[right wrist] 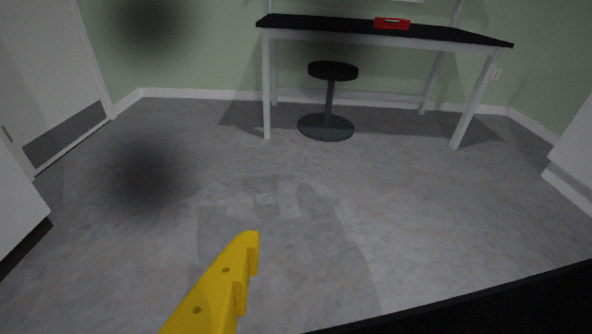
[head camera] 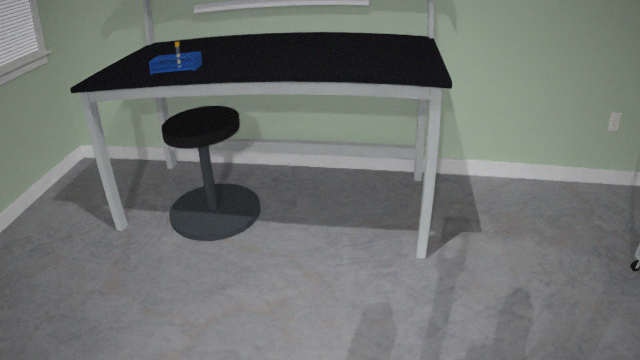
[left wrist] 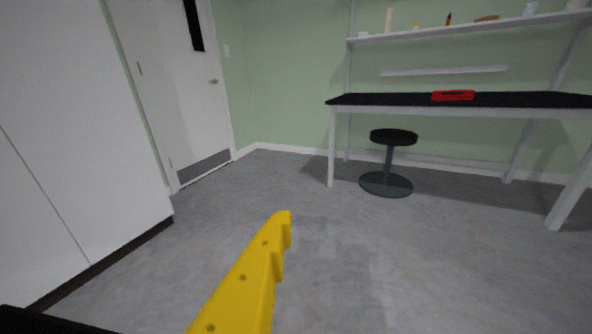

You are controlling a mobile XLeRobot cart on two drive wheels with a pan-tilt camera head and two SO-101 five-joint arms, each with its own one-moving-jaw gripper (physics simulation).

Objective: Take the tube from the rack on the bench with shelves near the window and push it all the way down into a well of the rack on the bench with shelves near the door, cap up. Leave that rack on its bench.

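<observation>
A blue rack stands at the left of the black-topped bench near the window in the head view. A tube with a yellow cap stands upright in it. A red rack lies on the bench near the door, far off in both wrist views. My left gripper and right gripper each show one yellow notched jaw over the floor; both are open and empty, far from either rack.
A round black stool stands at the window-side bench, and another stool at the door-side bench. A white cabinet and a white door are at the left. A shelf with small bottles hangs above the door-side bench.
</observation>
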